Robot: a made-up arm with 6 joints.
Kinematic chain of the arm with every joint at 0, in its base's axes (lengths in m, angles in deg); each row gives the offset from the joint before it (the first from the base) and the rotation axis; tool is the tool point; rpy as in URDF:
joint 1: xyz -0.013 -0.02 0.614 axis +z
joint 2: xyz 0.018 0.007 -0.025 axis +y
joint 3: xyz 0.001 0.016 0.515 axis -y
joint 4: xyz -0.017 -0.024 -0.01 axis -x
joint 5: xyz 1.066 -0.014 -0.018 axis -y
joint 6: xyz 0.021 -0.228 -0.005 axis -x
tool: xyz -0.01 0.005 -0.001 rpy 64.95 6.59 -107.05
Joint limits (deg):
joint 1: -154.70..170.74
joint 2: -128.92..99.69
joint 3: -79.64..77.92
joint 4: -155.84..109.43
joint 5: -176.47..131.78
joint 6: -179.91..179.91
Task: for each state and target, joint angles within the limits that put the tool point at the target. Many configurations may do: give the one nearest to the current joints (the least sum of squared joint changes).
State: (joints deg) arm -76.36 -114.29 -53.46 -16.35 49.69 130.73
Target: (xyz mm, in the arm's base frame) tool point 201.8 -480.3 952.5
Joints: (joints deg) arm -41.13 -108.25 -71.10 -30.46 49.08 130.48
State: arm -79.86 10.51 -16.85 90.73 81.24 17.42
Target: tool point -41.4 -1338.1 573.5
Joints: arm -90.65 36.44 0.95 89.01 80.34 17.89
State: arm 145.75 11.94 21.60 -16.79 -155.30 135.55
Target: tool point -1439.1 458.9 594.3
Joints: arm 170.54 62.08 53.37 -12.66 -156.25 136.04
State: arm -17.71 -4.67 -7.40 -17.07 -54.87 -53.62
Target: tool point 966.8 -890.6 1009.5
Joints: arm -31.46 24.69 26.34 -9.70 -53.29 -54.24
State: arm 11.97 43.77 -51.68 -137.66 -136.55 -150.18
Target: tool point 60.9 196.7 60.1
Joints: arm 17.05 -3.39 -76.04 -133.68 -144.05 -152.55
